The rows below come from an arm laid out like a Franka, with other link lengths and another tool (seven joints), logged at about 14 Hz.
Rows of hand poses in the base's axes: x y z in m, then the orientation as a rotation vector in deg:
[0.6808, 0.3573, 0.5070, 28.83, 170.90, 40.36]
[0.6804, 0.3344, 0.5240, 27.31, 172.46, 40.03]
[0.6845, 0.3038, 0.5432, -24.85, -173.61, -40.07]
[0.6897, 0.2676, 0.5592, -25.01, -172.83, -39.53]
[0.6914, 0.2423, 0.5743, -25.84, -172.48, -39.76]
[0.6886, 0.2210, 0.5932, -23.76, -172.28, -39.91]
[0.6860, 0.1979, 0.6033, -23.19, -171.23, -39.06]
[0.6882, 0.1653, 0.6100, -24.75, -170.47, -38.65]
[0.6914, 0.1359, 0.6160, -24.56, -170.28, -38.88]
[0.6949, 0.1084, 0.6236, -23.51, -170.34, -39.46]
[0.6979, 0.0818, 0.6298, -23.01, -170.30, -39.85]
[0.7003, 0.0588, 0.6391, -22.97, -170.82, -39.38]
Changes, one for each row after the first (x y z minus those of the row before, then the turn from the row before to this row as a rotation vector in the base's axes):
[-0.0004, -0.0229, 0.0170, -0.26, 0.96, 1.36]
[0.0041, -0.0306, 0.0192, 0.00, 0.57, 1.83]
[0.0052, -0.0362, 0.0160, -0.11, 0.89, 0.02]
[0.0017, -0.0253, 0.0151, 0.21, 0.26, -0.51]
[-0.0028, -0.0213, 0.0189, 0.20, 0.12, 1.37]
[-0.0026, -0.0231, 0.0101, -0.21, 1.22, 0.56]
[0.0022, -0.0326, 0.0067, -0.09, 0.85, -0.90]
[0.0032, -0.0294, 0.0060, 0.20, 0.11, 0.13]
[0.0035, -0.0275, 0.0076, 0.37, -0.25, 0.64]
[0.0030, -0.0266, 0.0062, 0.26, -0.09, 0.31]
[0.0024, -0.0230, 0.0093, -0.42, -0.35, -0.01]

